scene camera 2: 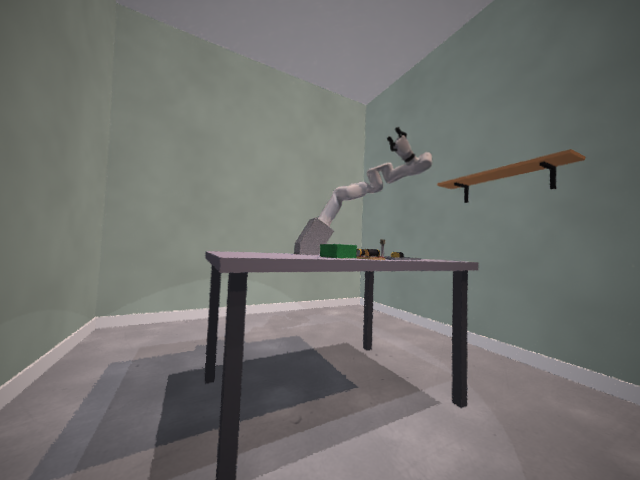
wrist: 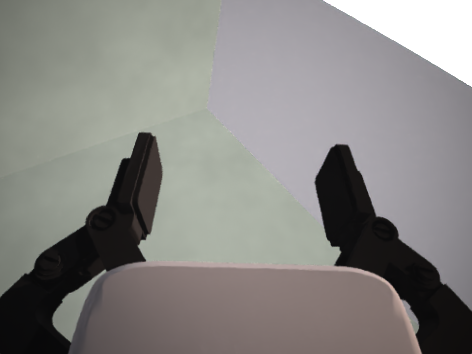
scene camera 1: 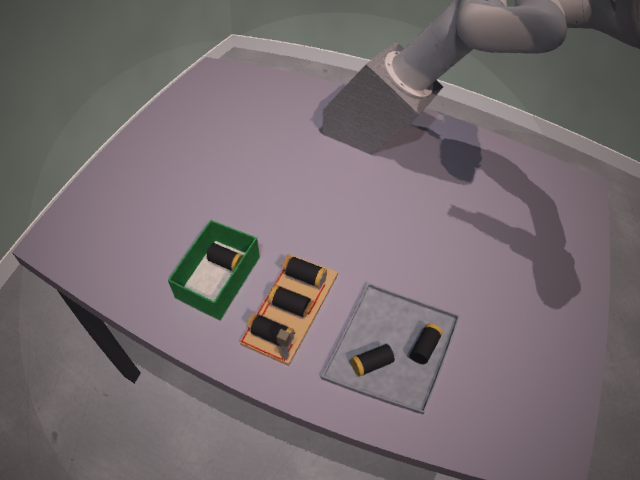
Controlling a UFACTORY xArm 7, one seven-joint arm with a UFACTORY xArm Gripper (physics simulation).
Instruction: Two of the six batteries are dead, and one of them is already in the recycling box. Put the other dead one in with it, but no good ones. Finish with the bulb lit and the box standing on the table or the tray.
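Frame: origin at the arm's base, x down, y right, z back, level; millimetres.
Seen in the pictures: gripper, fingertip midpoint: [scene camera 2: 392, 132] [wrist: 242, 157]; arm's base at its link origin: [scene camera 2: 321, 224] [scene camera 1: 407, 75].
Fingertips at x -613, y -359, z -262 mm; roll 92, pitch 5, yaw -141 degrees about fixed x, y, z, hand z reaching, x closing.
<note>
Offsets run from my fingertips to a thing's top centre. "spot": to the spot under its first point.
A green recycling box {dx +756, dy +525, dz -244 mm} [scene camera 1: 240, 283] [scene camera 2: 338, 251] stands on the table with one black battery {dx +779, dy +526, dz -208 mm} [scene camera 1: 223, 256] lying inside. Beside it is an orange holder board {spot: dx +806, dy +342, dz -166 mm} [scene camera 1: 327, 282] with three batteries {dx +770, dy +379, dz -174 mm} [scene camera 1: 304, 271] {dx +770, dy +377, dz -239 mm} [scene camera 1: 290, 301] {dx +770, dy +375, dz -304 mm} [scene camera 1: 266, 329] in a row. A small greyish-brown bulb {dx +724, dy +339, dz -330 mm} [scene camera 1: 284, 337] [scene camera 2: 382, 241] on a post stands at the near end of the board; it looks unlit. Two batteries {dx +779, dy +210, dz -278 mm} [scene camera 1: 372, 359] {dx +779, dy +138, dz -214 mm} [scene camera 1: 425, 343] lie apart on the grey tray {dx +804, dy +185, dz -234 mm} [scene camera 1: 356, 320]. My gripper [scene camera 2: 393, 133] [wrist: 242, 157] is open and empty, high above the table and pointing upward, far from the batteries.
The arm's grey base block [scene camera 1: 361, 108] [scene camera 2: 311, 236] stands at the back of the table [scene camera 1: 206, 155] [scene camera 2: 341, 265]. A wooden wall shelf [scene camera 2: 511, 169] is on the right wall, to the right of the arm. The wrist view shows walls and ceiling.
</note>
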